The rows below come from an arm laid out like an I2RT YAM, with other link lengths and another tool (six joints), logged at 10 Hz.
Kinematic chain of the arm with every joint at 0, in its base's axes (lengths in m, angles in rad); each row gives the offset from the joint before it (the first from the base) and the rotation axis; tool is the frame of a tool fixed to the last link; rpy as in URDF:
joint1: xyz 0 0 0.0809 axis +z
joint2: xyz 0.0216 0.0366 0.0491 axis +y
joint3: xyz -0.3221 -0.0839 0 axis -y
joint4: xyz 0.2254 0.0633 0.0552 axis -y
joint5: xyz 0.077 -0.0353 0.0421 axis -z
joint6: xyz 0.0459 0 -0.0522 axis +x
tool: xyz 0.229 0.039 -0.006 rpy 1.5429 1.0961 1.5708
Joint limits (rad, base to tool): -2.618..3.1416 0..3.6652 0..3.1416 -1.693..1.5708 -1.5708..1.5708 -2.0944..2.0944
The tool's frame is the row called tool.
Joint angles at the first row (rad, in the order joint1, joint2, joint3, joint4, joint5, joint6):
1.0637 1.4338 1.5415 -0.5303 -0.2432 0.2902
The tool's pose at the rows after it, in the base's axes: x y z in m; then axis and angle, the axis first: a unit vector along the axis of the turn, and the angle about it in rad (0 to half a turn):
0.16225 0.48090 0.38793 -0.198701 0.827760 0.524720 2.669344
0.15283 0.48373 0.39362 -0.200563 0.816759 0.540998 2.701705
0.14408 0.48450 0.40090 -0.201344 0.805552 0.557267 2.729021
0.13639 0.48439 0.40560 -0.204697 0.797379 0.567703 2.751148
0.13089 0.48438 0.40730 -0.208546 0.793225 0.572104 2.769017
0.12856 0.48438 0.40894 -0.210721 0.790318 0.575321 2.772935
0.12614 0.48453 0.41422 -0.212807 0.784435 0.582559 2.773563
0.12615 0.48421 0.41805 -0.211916 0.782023 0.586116 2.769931
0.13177 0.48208 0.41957 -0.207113 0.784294 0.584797 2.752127
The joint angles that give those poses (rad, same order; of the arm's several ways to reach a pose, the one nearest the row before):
1.0640 1.4371 1.5337 -0.5135 -0.2698 0.3059
1.0593 1.4332 1.5174 -0.4823 -0.3177 0.3265
1.0543 1.4239 1.4989 -0.4500 -0.3609 0.3482
1.0511 1.4176 1.4876 -0.4315 -0.3951 0.3599
1.0492 1.4174 1.4865 -0.4287 -0.4193 0.3639
1.0491 1.4152 1.4825 -0.4213 -0.4283 0.3650
1.0481 1.4106 1.4774 -0.4041 -0.4398 0.3692
1.0475 1.4071 1.4778 -0.3977 -0.4403 0.3731
1.0428 1.4014 1.4786 -0.4000 -0.4246 0.3712

